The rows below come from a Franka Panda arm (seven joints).
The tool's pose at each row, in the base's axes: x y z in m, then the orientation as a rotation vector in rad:
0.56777, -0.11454, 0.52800, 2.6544, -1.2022, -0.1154
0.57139, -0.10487, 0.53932, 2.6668, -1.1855, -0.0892
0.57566, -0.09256, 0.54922, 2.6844, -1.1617, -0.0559
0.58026, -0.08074, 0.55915, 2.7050, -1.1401, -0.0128
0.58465, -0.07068, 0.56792, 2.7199, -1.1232, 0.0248
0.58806, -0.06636, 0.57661, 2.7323, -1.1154, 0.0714
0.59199, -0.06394, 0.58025, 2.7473, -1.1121, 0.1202
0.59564, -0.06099, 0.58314, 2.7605, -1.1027, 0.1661
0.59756, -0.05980, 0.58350, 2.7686, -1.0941, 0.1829
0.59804, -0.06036, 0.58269, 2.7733, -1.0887, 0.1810
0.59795, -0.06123, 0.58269, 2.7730, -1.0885, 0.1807
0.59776, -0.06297, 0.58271, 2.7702, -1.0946, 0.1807
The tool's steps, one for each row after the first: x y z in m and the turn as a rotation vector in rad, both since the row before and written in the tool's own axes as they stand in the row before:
-0.00462, -0.00616, -0.01324, 0.0108, 0.0164, -0.0119
-0.00589, -0.00887, -0.01243, 0.0148, 0.0205, -0.0172
-0.00490, -0.00905, -0.01239, 0.0212, 0.0248, -0.0159
-0.00343, -0.00827, -0.01083, 0.0171, 0.0219, -0.0118
0.00020, -0.00385, -0.00954, 0.0208, 0.0261, -0.0048
0.00157, -0.00387, -0.00414, 0.0257, 0.0251, -0.0024
0.00101, -0.00424, -0.00337, 0.0220, 0.0247, -0.0060
0.00064, -0.00214, -0.00050, 0.0096, 0.0087, -0.0061
0.00058, -0.00001, 0.00093, 0.0020, -0.0019, -0.0045
0.00051, 0.00069, 0.00016, -0.0004, 0.0000, -0.0001
0.00102, 0.00139, 0.00030, -0.0007, -0.0001, 0.0044

